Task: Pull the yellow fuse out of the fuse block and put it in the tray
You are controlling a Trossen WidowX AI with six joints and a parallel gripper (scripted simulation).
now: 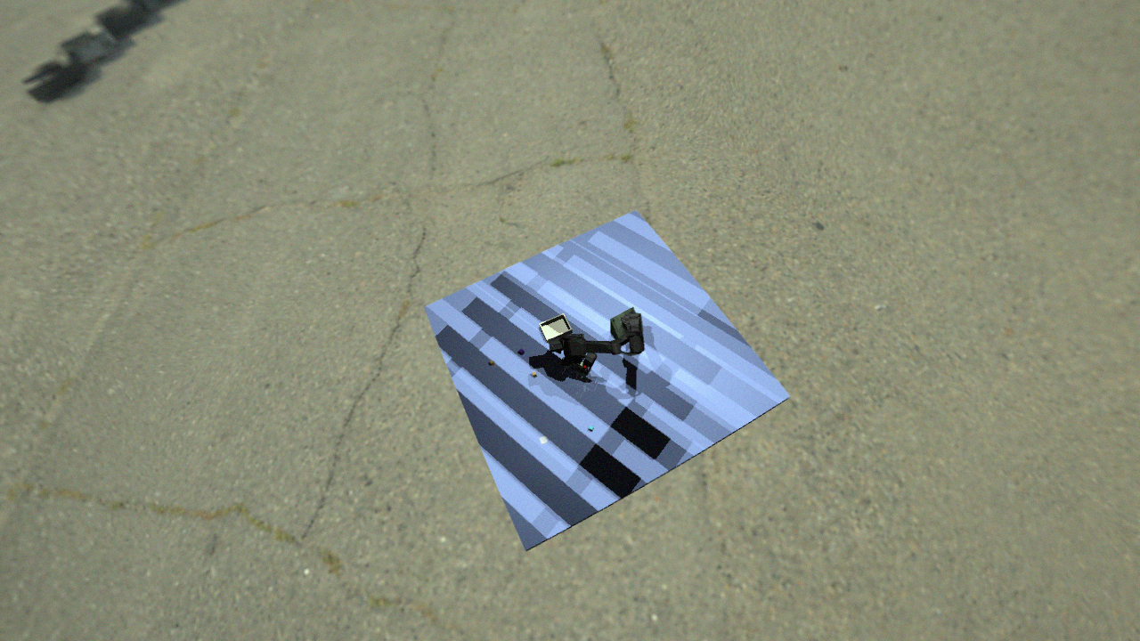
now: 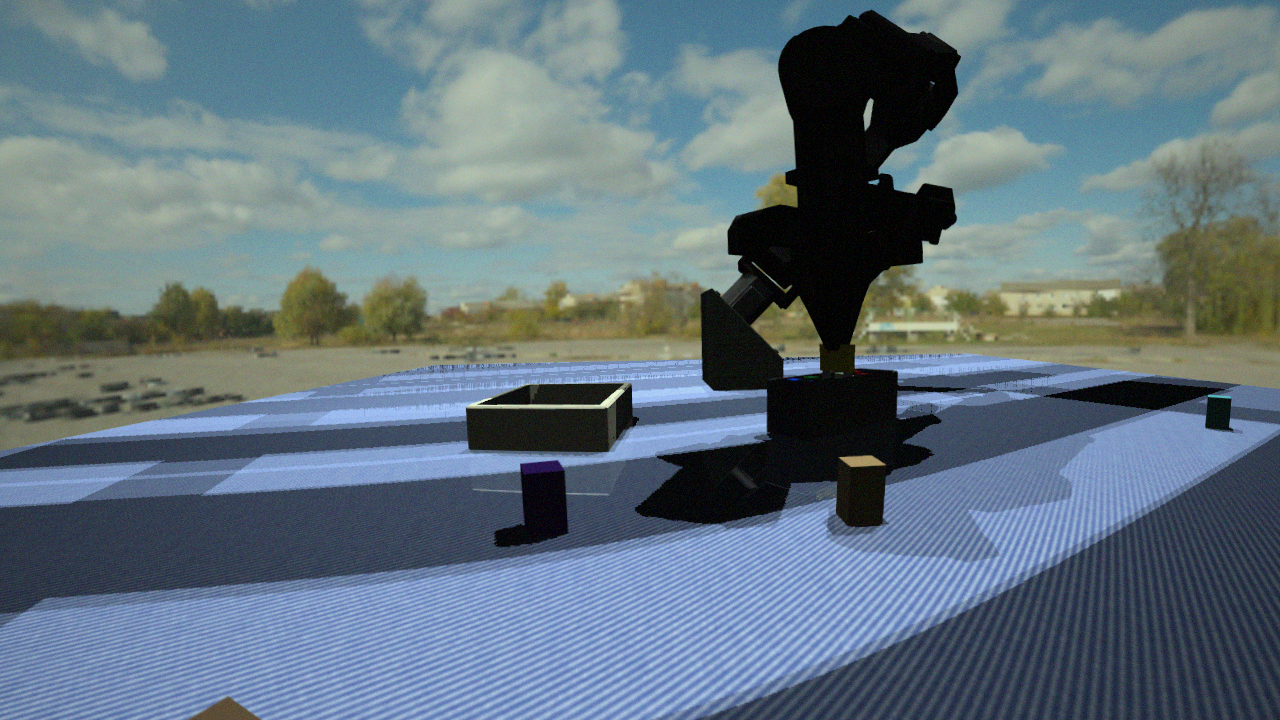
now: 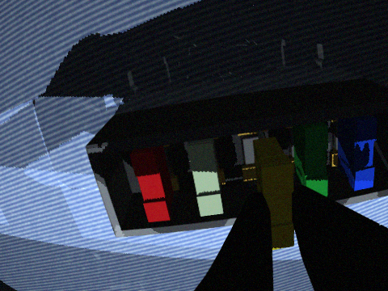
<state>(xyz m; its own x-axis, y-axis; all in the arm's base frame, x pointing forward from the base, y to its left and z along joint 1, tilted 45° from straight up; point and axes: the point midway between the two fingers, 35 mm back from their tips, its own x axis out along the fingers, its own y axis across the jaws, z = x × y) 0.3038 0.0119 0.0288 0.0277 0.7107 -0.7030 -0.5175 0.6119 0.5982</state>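
Now: gripper tip 40 mm above the green fuse, 20 mm to the left of it and 10 mm short of it. The rest, counted from my gripper tip: yellow fuse (10 mm below); then blue fuse (40 mm below, 30 mm to the right, 20 mm ahead); then pale fuse (40 mm below, 20 mm to the left, 10 mm behind).
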